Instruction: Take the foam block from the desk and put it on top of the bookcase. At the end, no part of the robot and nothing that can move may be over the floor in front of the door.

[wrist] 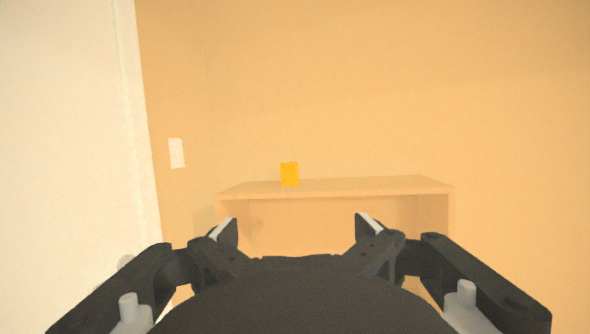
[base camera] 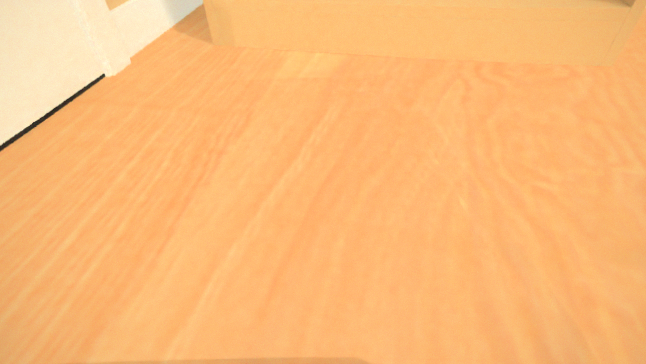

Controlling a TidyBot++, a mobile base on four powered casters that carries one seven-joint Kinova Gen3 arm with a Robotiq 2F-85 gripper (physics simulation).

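Places are measured from the arm's base along level axes (x right, y ahead, z up), in millimetres.
Pixels of known places: gripper, fingertip midpoint: point(wrist: 296, 228).
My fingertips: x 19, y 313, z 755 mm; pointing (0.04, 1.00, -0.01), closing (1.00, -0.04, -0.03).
Behind a point stands the place of what it marks.
The yellow foam block point(wrist: 289, 174) {z 709, x 22, y 999 mm} stands upright on top of the bookcase point(wrist: 350, 187) {z 663, x 228, y 883 mm} point(base camera: 400, 32) {z -347, x 143, y 856 mm}, left of the middle of its top board, in the wrist view. In the base camera view the bookcase's bottom part shows at the top edge. My gripper point(wrist: 296, 228) {z 755, x 19, y 313 mm} is open, with its fingers wide apart and nothing between them. It is well back from the bookcase and apart from the block. The desk does not show in either view.
A white door point(base camera: 40, 55) {z -309, x -459, y 692 mm} with a dark line along its foot is at the left in the base camera view. A pale upright surface point(wrist: 65, 125) {z 898, x -469, y 649 mm} fills the left of the wrist view. A white plate point(wrist: 176, 153) {z 822, x -408, y 1002 mm} is on the wall left of the bookcase.
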